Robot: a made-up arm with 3 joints. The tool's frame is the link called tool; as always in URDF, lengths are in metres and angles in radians. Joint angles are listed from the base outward.
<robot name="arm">
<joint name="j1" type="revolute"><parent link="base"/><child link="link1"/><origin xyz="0.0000 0.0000 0.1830" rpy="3.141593 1.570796 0.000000"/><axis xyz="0 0 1"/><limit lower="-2.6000" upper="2.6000"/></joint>
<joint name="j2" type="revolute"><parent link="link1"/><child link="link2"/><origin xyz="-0.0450 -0.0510 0.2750" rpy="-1.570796 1.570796 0.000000"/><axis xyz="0 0 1"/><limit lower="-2.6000" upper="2.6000"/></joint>
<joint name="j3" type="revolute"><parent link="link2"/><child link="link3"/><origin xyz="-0.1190 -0.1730 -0.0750" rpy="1.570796 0.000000 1.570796"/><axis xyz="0 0 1"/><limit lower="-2.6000" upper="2.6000"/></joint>
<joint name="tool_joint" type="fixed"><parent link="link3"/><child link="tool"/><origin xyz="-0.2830 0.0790 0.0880" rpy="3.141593 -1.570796 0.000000"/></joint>
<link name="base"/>
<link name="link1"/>
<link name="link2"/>
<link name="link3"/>
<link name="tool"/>
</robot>
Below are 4 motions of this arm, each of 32 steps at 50 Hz.
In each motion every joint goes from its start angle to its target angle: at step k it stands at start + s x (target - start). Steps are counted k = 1, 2, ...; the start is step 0. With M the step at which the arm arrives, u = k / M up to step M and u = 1 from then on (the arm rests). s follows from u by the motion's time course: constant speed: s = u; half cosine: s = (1 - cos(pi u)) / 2; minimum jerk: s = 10 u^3 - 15 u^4 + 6 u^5.
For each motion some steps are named. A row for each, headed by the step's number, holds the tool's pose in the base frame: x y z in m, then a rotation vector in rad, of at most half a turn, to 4 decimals.
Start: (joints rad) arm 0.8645 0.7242 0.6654
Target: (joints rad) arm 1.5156 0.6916 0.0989
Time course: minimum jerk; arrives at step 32
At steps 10, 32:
10: 0.0007 -0.1472 -0.1683 -0.4000 -0.5181 0.5049
32: -0.0040 -0.3263 0.0895 -1.3558 -0.5192 0.5424

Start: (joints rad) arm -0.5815 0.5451 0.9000
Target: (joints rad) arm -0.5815 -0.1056 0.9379
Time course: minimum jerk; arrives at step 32
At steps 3, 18, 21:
3: -0.0902 0.4271 0.0770 1.4427 -0.5846 0.0940
18: -0.2472 0.4529 0.0476 1.5020 -0.1565 0.0270
21: -0.2893 0.4539 0.0487 1.5106 -0.0447 0.0078

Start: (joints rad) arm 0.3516 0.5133 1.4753
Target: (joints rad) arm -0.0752 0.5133 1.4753
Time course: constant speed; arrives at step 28
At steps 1, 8, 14, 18, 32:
1: -0.1652 0.3075 -0.1501 1.1127 -0.3342 0.4262
8: -0.1652 0.3412 -0.1154 1.2167 -0.3602 0.4121
14: -0.1652 0.3670 -0.0830 1.3058 -0.3825 0.3992
18: -0.1652 0.3826 -0.0602 1.3651 -0.3973 0.3901
32: -0.1652 0.4150 0.0007 1.5134 -0.4340 0.3656

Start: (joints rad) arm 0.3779 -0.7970 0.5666
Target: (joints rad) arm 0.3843 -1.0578 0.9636
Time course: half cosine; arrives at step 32
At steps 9, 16, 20, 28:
9: -0.6300 0.1303 -0.1152 0.2444 0.7395 -0.4128
16: -0.6391 0.1756 -0.0913 0.3559 0.7837 -0.5058
20: -0.6410 0.2024 -0.0757 0.4214 0.8067 -0.5658
28: -0.6389 0.2390 -0.0527 0.5113 0.8339 -0.6557

